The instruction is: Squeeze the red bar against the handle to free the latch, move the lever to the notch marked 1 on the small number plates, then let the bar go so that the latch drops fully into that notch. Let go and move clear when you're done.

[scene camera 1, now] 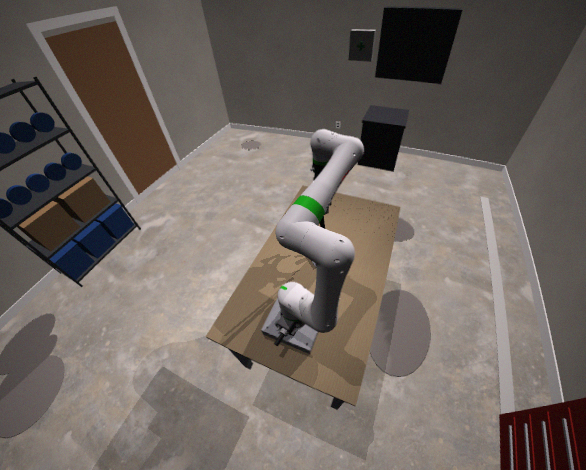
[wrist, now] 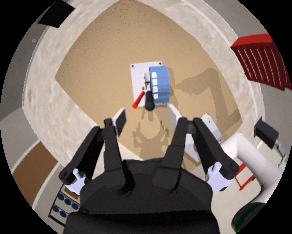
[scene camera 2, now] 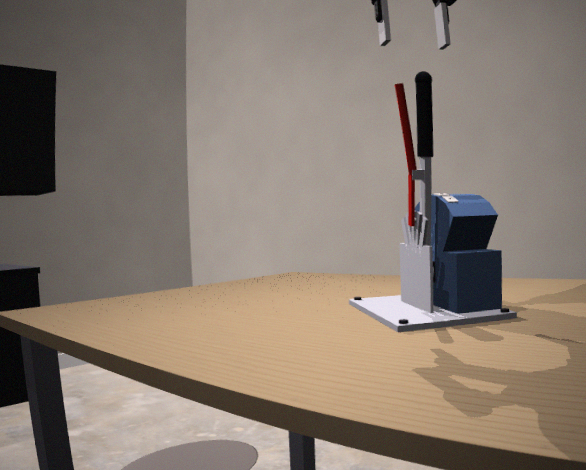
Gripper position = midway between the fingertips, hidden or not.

Observation:
I see my gripper [wrist: 146, 112] and a lever [scene camera 2: 423, 80].

